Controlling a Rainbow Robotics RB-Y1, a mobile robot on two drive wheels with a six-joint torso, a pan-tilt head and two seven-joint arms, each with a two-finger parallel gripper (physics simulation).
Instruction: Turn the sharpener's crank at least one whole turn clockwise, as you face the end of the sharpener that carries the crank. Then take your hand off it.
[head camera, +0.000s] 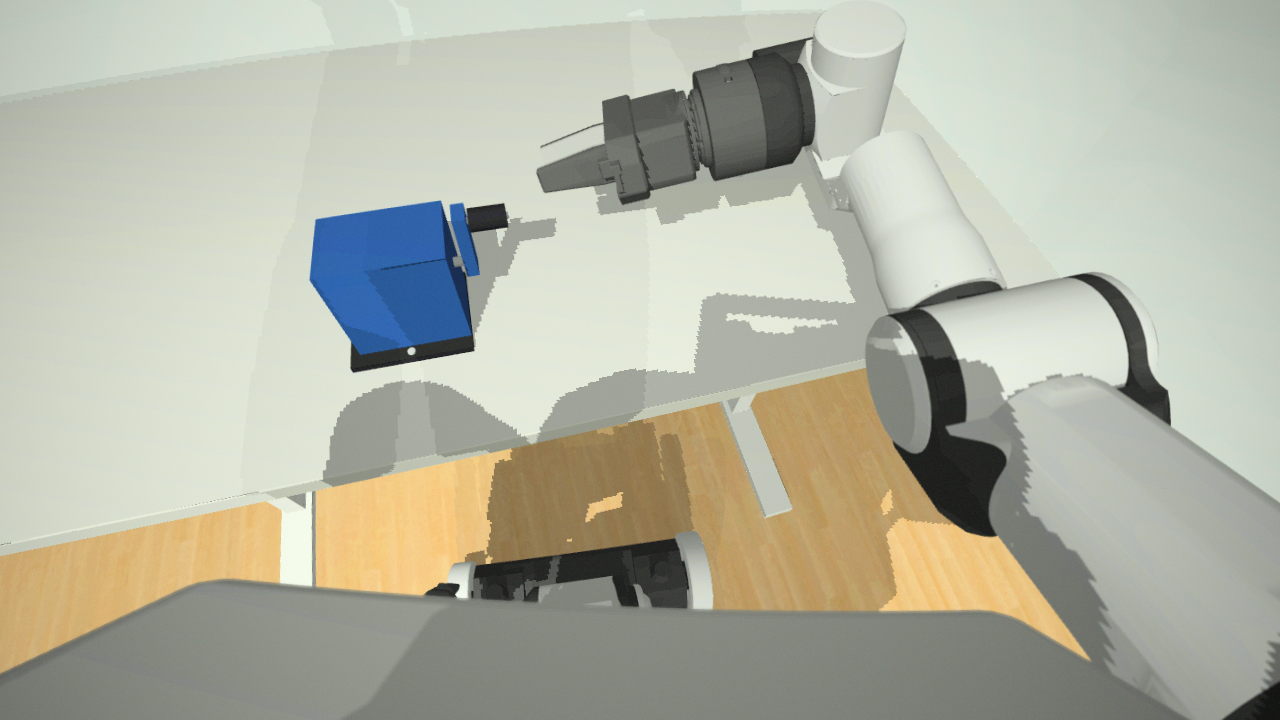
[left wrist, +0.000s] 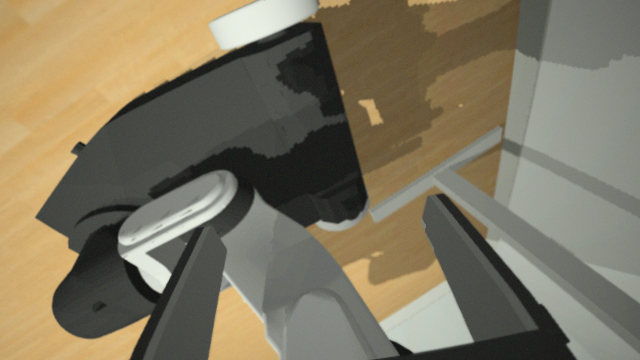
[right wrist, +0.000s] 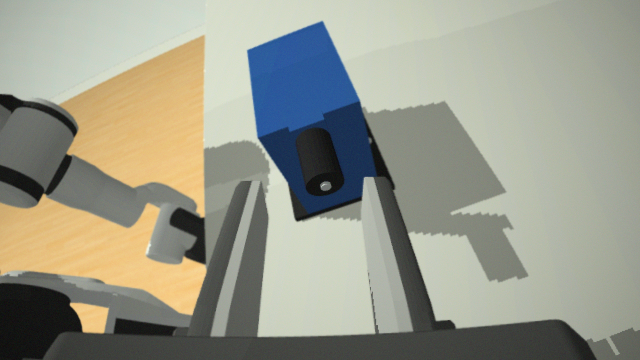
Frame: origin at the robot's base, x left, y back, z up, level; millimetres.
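Seen in the pictures: left gripper, fingertip midpoint: (left wrist: 321, 224); right gripper, fingertip midpoint: (head camera: 541, 169) (right wrist: 313, 197).
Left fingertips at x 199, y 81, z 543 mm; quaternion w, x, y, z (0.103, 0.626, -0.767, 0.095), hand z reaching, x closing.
Offsets run from my left fingertips to a thing's top centre. "spot": to the spot under its first point. Level surfaces: height alone.
The blue sharpener @[spot: dx -69, dy -226, dz +535 mm] (head camera: 384, 268) (right wrist: 305, 85) stands upright on its black base @[spot: dx -18, dy -210, dz +416 mm] (head camera: 371, 361). Its blue crank arm (head camera: 463, 240) is on the end facing right in the head view, with the black handle @[spot: dx -159, dy -264, dz +548 mm] (head camera: 487, 217) (right wrist: 320, 162) at the arm's upper end. My right gripper (head camera: 539, 161) (right wrist: 313, 197) is partly open and empty, apart from the handle, up and to the right of it in the head view. In the right wrist view the handle's end shows between the fingertips, beyond them. My left gripper (left wrist: 321, 224) is wide open and empty, away from the sharpener.
The pale table (head camera: 161, 358) (left wrist: 575, 150) (right wrist: 475, 310) bears the sharpener; its front edge runs below the sharpener in the head view. A table leg foot (head camera: 760, 465) stands on the wooden floor @[dz -543 mm] (head camera: 823, 447). My dark wheeled base (left wrist: 200, 125) shows in the left wrist view.
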